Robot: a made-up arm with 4 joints. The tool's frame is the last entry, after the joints.
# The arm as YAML. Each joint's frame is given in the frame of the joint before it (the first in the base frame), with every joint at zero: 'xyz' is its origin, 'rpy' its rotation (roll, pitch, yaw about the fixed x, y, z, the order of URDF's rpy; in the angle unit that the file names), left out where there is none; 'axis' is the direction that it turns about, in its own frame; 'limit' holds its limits. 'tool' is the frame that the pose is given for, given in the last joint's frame.
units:
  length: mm
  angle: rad
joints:
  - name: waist
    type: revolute
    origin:
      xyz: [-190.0, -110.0, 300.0]
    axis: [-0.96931, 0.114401, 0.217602]
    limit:
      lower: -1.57
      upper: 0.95
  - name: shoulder
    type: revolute
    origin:
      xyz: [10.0, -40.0, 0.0]
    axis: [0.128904, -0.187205, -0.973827]
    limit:
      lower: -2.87
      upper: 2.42
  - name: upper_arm
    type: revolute
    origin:
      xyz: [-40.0, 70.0, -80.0]
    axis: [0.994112, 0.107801, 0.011]
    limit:
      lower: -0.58
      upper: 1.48
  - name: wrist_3
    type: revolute
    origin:
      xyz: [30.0, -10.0, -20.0]
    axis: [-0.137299, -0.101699, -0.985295]
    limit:
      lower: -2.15
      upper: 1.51
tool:
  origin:
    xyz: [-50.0, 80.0, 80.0]
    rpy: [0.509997, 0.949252, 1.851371]
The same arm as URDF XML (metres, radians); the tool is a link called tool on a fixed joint. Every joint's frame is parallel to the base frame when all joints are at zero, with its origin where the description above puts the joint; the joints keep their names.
<robot name="arm">
  <link name="base_link"/>
  <link name="link1"/>
  <link name="link2"/>
  <link name="link3"/>
  <link name="link4"/>
  <link name="tool"/>
  <joint name="waist" type="revolute">
    <parent link="base_link"/>
    <child link="link1"/>
    <origin xyz="-0.19 -0.11 0.3"/>
    <axis xyz="-0.96931 0.114401 0.217602"/>
    <limit lower="-1.57" upper="0.95"/>
  </joint>
  <joint name="shoulder" type="revolute">
    <parent link="link1"/>
    <child link="link2"/>
    <origin xyz="0.01 -0.04 0"/>
    <axis xyz="0.128904 -0.187205 -0.973827"/>
    <limit lower="-2.87" upper="2.42"/>
  </joint>
  <joint name="upper_arm" type="revolute">
    <parent link="link2"/>
    <child link="link3"/>
    <origin xyz="-0.04 0.07 -0.08"/>
    <axis xyz="0.994112 0.107801 0.011"/>
    <limit lower="-0.58" upper="1.48"/>
  </joint>
  <joint name="wrist_3" type="revolute">
    <parent link="link3"/>
    <child link="link4"/>
    <origin xyz="0.03 -0.01 -0.02"/>
    <axis xyz="-0.137299 -0.101699 -0.985295"/>
    <limit lower="-2.15" upper="1.51"/>
  </joint>
  <joint name="tool_fixed" type="fixed">
    <parent link="link4"/>
    <child link="tool"/>
    <origin xyz="-0.05 0.08 0.08" rpy="0.51 0.9493 1.8514"/>
  </joint>
</robot>

